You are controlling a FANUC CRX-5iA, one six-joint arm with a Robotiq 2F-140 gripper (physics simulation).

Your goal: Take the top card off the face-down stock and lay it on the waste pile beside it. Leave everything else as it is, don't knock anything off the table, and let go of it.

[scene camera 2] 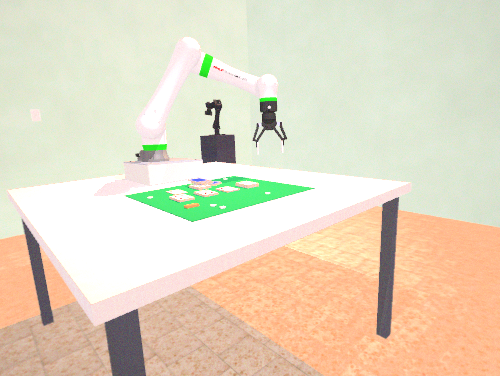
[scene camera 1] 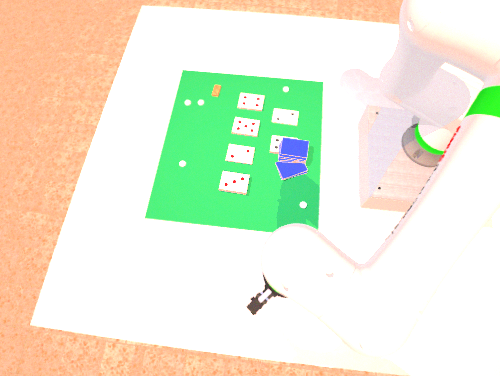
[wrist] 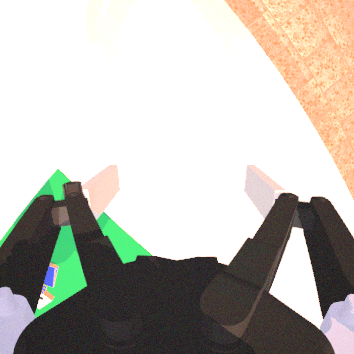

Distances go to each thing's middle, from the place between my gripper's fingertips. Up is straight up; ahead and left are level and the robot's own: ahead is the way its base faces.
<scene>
Right now my hand is 110 mm short of the green mat (scene camera 1: pixel 200 135), 480 mm to the left of it and 130 mm above it.
</scene>
